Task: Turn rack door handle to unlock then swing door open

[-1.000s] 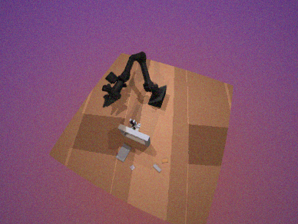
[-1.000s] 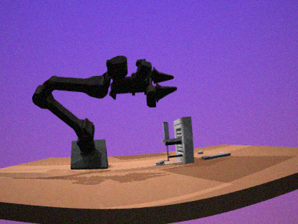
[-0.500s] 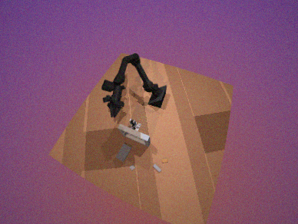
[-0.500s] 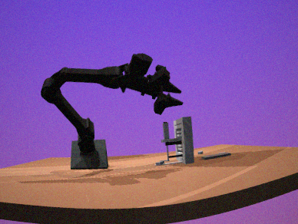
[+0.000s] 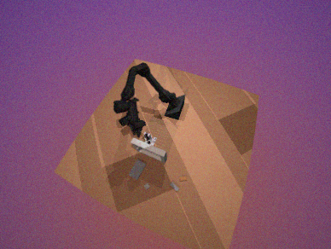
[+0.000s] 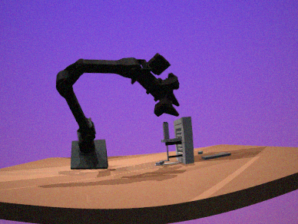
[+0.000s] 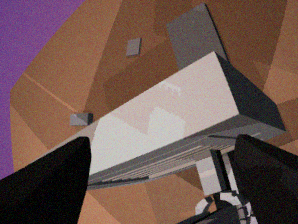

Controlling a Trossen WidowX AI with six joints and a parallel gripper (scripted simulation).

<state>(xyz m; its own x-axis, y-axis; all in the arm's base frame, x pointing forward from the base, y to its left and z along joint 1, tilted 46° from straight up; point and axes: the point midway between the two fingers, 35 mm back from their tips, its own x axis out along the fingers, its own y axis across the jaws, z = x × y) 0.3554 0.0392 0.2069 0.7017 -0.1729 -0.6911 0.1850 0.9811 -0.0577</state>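
The upright handle is 10 cm below my gripper tip, 6 cm behind it and 4 cm to the left of it. Round my gripper tip: orange piece 35 cm to the left, 21 cm below, 9 cm ahead; flat grey plate 20 cm below, 16 cm ahead, 4 cm to the left.
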